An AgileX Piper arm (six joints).
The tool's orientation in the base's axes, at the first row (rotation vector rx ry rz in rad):
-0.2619, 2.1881, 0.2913
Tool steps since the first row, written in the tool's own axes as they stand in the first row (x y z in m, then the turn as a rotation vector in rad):
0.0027, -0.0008, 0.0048, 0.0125, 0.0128, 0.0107
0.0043, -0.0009, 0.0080, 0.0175, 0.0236, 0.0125
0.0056, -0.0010, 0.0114, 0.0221, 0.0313, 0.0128
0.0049, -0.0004, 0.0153, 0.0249, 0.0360, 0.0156
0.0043, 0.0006, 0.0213, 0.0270, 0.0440, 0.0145
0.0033, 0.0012, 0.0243, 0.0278, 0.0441, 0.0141
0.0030, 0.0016, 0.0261, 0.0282, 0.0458, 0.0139
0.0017, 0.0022, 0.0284, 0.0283, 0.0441, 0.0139
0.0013, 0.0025, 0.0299, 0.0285, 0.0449, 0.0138
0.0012, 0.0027, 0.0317, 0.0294, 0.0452, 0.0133
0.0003, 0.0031, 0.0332, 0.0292, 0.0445, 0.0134
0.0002, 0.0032, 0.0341, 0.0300, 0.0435, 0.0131
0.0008, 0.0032, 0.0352, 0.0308, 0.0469, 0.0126
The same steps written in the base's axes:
0.0023, 0.0005, -0.0051, -0.0029, 0.0144, -0.0148
0.0038, 0.0012, -0.0082, -0.0076, 0.0247, -0.0187
0.0057, 0.0020, -0.0112, -0.0123, 0.0318, -0.0217
0.0088, 0.0038, -0.0129, -0.0132, 0.0369, -0.0250
0.0134, 0.0066, -0.0157, -0.0176, 0.0439, -0.0252
0.0161, 0.0082, -0.0166, -0.0184, 0.0439, -0.0256
0.0176, 0.0091, -0.0174, -0.0193, 0.0454, -0.0256
0.0199, 0.0105, -0.0176, -0.0188, 0.0438, -0.0259
0.0212, 0.0113, -0.0181, -0.0192, 0.0445, -0.0259
0.0225, 0.0120, -0.0190, -0.0202, 0.0445, -0.0263
0.0241, 0.0129, -0.0191, -0.0198, 0.0439, -0.0263
0.0248, 0.0133, -0.0196, -0.0202, 0.0428, -0.0269
0.0253, 0.0136, -0.0207, -0.0221, 0.0458, -0.0268

